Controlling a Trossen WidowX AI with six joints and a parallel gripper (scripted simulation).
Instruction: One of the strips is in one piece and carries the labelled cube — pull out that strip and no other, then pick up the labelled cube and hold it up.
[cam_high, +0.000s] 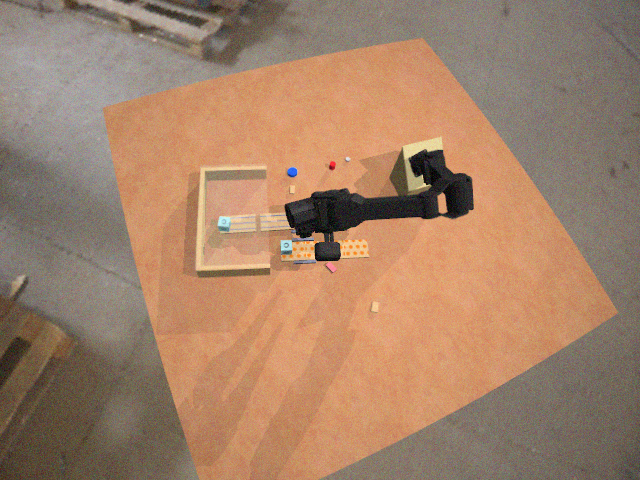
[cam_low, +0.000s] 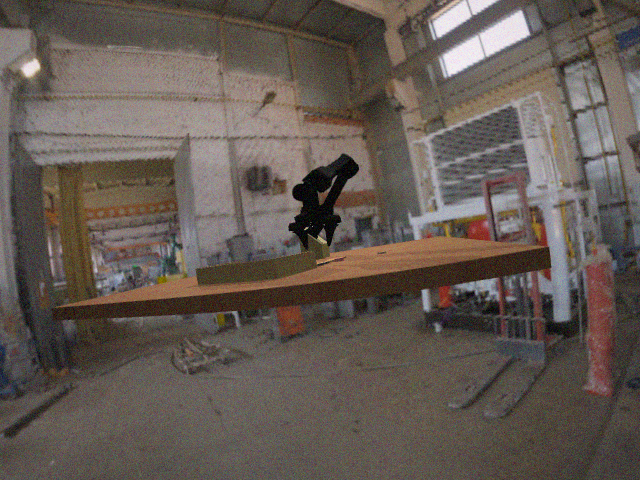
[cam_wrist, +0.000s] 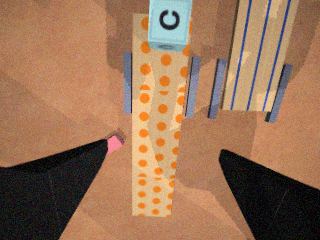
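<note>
My gripper tip is now 50 mm above the orange-dotted strip, 10 mm to the right of it and 10 mm past it. From my gripper tip the other things lie so: blue disc (260 mm to the right, 60 mm behind, 50 mm below); red cylinder (220 mm to the right, 180 mm behind, 40 mm below); pink block (70 mm to the left, 50 mm below).
</note>
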